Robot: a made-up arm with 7 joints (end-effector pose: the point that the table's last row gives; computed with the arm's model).
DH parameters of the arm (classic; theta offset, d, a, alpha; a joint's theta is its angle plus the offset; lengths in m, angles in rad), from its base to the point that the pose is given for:
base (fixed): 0 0 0 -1.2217
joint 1: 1.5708 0 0 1.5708
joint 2: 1.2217 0 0 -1.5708
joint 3: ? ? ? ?
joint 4: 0 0 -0.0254 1.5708
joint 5: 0 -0.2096 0 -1.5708
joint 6: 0 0 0 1.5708
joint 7: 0 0 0 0
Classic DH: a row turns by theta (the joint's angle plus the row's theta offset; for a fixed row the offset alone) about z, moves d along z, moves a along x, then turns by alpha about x.
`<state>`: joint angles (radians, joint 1 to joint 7).
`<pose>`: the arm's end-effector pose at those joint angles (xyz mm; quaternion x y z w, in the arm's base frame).
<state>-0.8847 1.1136 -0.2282 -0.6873 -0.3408 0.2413 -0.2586</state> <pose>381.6 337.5 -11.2 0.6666 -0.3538 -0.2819 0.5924</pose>
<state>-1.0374 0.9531 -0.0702 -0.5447 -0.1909 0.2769 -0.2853</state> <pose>421.6 298.1 -6.4 0.5570 -0.4616 -0.1662 0.6701</pose>
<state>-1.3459 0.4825 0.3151 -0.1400 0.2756 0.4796 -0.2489</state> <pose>509.6 103.2 -46.1 0.0245 -0.5134 0.0327 0.8572</pose>
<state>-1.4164 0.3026 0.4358 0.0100 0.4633 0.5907 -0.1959</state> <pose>513.2 5.3 -75.9 -0.1893 -0.4000 0.0650 0.8944</pose>
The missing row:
joint 3: -1.5708 -0.3094 0.0348 -1.5708
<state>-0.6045 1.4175 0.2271 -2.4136 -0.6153 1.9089 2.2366</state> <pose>179.7 135.2 124.9 0.1784 0.8701 -0.4573 0.0436</pose>
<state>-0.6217 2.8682 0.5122 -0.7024 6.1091 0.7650 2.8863</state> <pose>-148.1 61.8 482.7 0.1841 0.9219 -0.0794 0.3314</pose>
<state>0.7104 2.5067 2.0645 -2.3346 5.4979 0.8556 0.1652</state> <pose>90.2 -36.9 255.8 -0.5922 0.7010 0.1017 0.3841</pose>
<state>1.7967 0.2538 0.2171 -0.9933 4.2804 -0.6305 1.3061</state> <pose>-478.7 29.5 -81.7 -0.1695 0.4003 -0.0446 0.8995</pose>
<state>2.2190 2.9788 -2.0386 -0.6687 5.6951 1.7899 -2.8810</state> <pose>329.2 388.5 -36.8 -0.0012 0.0775 -0.7864 0.6129</pose>
